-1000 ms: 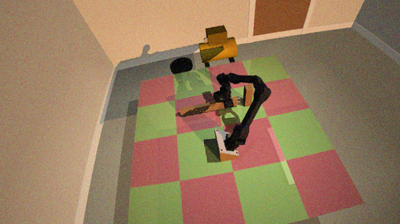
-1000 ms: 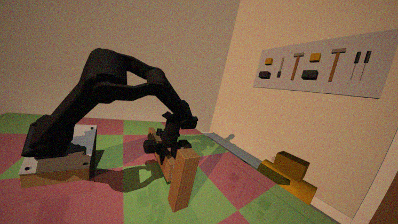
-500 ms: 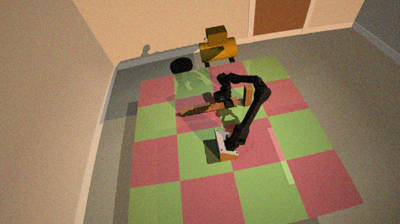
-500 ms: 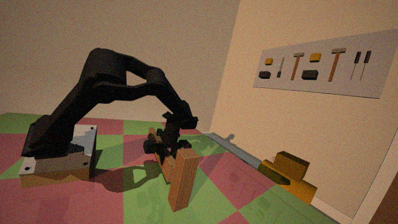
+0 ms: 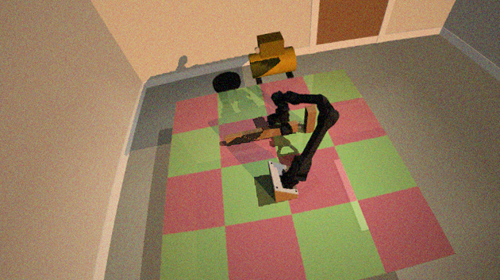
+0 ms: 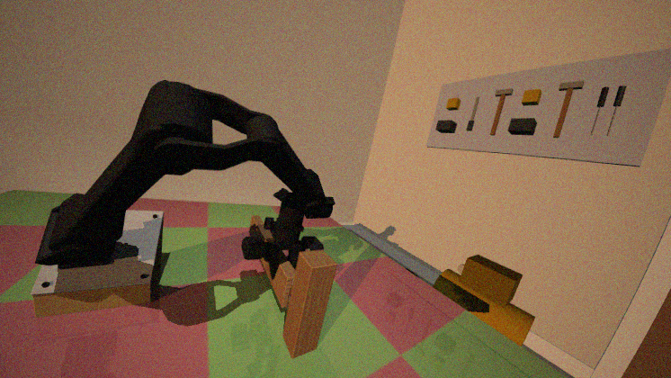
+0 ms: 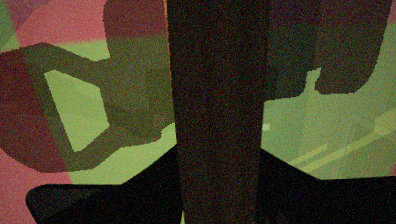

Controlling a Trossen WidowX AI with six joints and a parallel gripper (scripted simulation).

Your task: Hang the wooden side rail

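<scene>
The headboard post lies 150 mm to the right of my gripper tip, 40 mm above it and 10 mm behind it.
</scene>
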